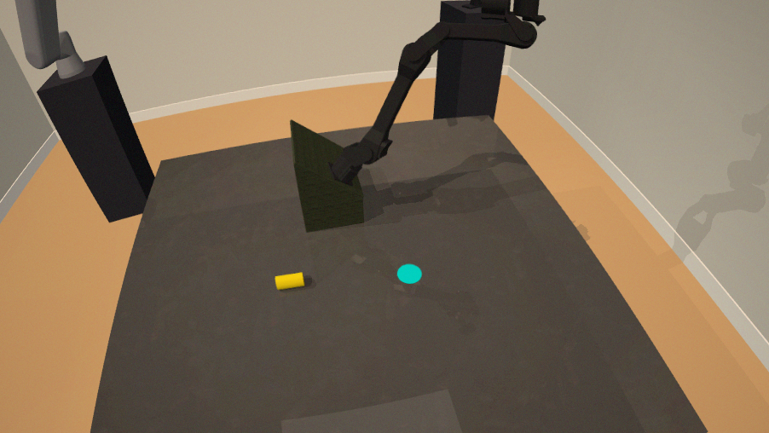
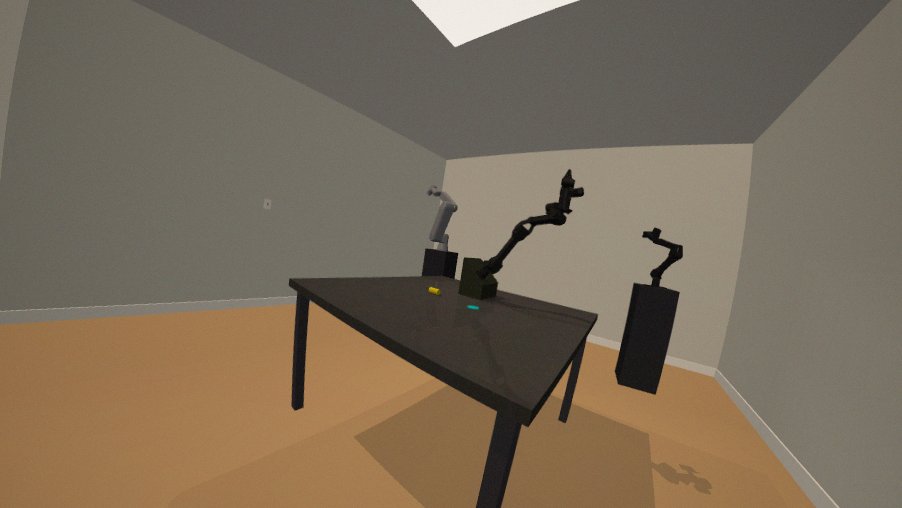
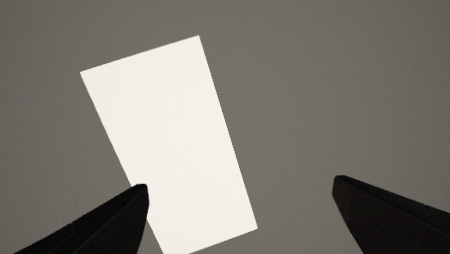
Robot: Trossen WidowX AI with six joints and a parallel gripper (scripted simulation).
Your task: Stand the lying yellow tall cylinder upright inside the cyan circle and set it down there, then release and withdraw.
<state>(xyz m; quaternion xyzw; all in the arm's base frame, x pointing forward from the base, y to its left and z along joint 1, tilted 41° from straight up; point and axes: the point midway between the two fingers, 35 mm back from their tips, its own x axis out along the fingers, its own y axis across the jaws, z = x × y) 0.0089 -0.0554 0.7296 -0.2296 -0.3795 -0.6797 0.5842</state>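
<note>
Now: gripper tip 13 cm short of the yellow tall cylinder, 62 cm to the left of it and 74 cm above it. Round my gripper tip: cyan circle 20 cm ahead, 34 cm to the right, 76 cm below.
</note>
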